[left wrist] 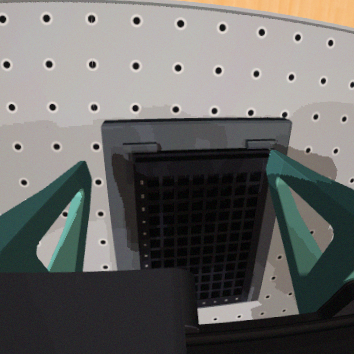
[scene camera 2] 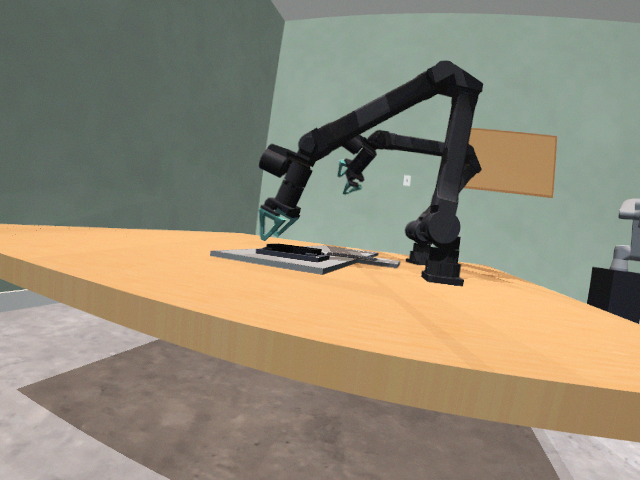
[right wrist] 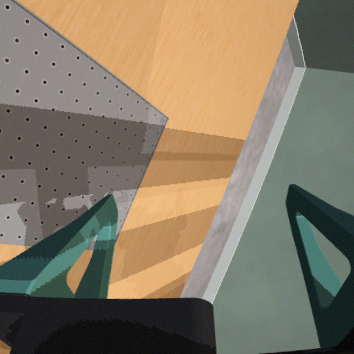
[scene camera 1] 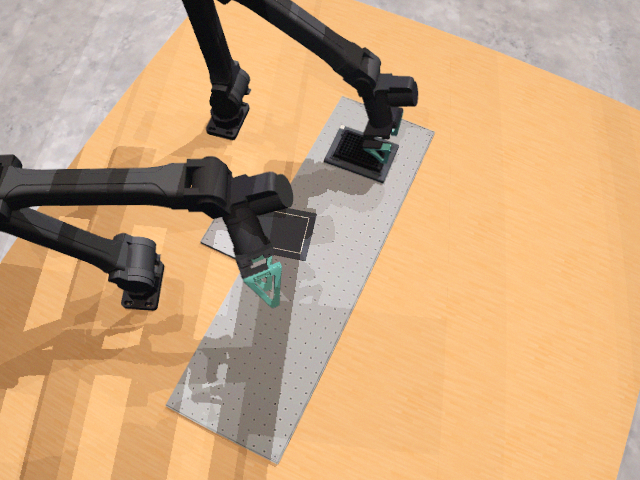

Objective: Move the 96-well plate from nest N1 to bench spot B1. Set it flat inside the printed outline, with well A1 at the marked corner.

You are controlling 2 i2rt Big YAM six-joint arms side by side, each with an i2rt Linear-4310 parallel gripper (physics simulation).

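Places are measured from the left arm's base along level axes (x ahead, y left, z up), in millimetres.
Pixels of known places: left gripper, fingertip midpoint: point(left wrist: 178, 163) point(scene camera 2: 269, 238) point(scene camera 1: 389, 149); right gripper, fingertip midpoint: point(scene camera 2: 341, 185) point(right wrist: 200, 197) point(scene camera 1: 272, 298); left arm's base, origin of the base link: point(scene camera 2: 440, 281) point(scene camera 1: 228, 120); right arm's base, origin of the base link: point(scene camera 2: 419, 264) point(scene camera 1: 143, 285).
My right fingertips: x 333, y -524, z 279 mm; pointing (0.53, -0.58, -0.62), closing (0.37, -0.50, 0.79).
Ahead of a thing's pixels: the offset from my right fingertips to its middle. "pt": to the spot under its first point. Level surfaces: height alone.
The black 96-well plate {44 mm ahead, 515 mm left, 247 mm down} point(scene camera 1: 351, 145) point(scene camera 2: 294, 249) point(left wrist: 200, 220) sits in the dark grey nest {44 mm ahead, 515 mm left, 257 mm down} point(scene camera 1: 331, 159) point(left wrist: 195, 133) at the upper part of the pegboard. My left gripper point(scene camera 1: 389, 143) point(scene camera 2: 272, 236) point(left wrist: 178, 163) is open above it. In the left wrist view one fingertip appears over the plate's upper right corner and the other lies left of the nest, so the plate is off-centre between them. The dark pad {pt 59 mm back, 246 mm left, 264 mm down} point(scene camera 1: 290, 233) with a thin light printed outline is partly hidden by the right arm; its marked corner cannot be made out. My right gripper point(scene camera 1: 272, 285) point(scene camera 2: 345, 180) point(right wrist: 200, 197) is open and empty, raised over the pegboard.
The perforated grey board {266 mm down} point(scene camera 1: 330, 304) point(scene camera 2: 237, 254) point(left wrist: 50, 40) point(right wrist: 30, 75) lies on the wooden table {279 mm down} point(scene camera 1: 491, 258) point(scene camera 2: 206, 294) point(right wrist: 215, 60). The right arm's wrist hangs over the pad's left side. The table's edge shows in the right wrist view. Arm shadows cross the board.
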